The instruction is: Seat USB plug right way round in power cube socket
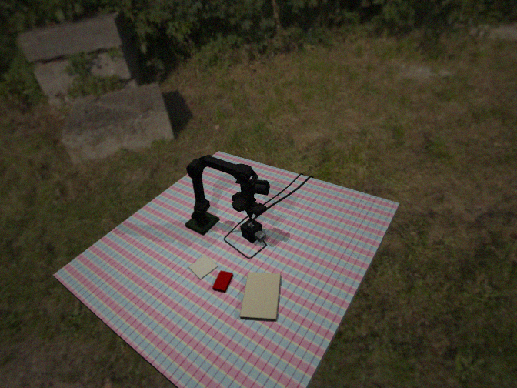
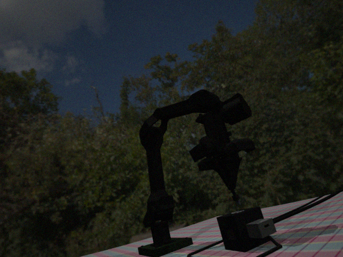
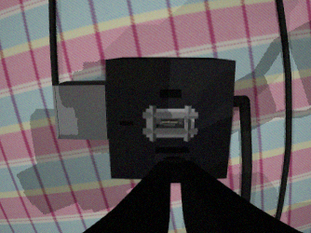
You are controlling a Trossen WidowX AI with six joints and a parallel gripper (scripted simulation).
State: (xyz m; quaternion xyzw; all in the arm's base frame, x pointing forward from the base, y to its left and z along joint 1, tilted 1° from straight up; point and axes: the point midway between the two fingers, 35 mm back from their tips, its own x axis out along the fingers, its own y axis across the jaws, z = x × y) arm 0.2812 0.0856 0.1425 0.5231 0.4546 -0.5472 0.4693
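My gripper tip is now 20 mm above the dark USB plug. Round my gripper tip: red block: 60 mm ahead, 300 mm to the right, 120 mm below; then beige board: 250 mm ahead, 260 mm to the right, 120 mm below.
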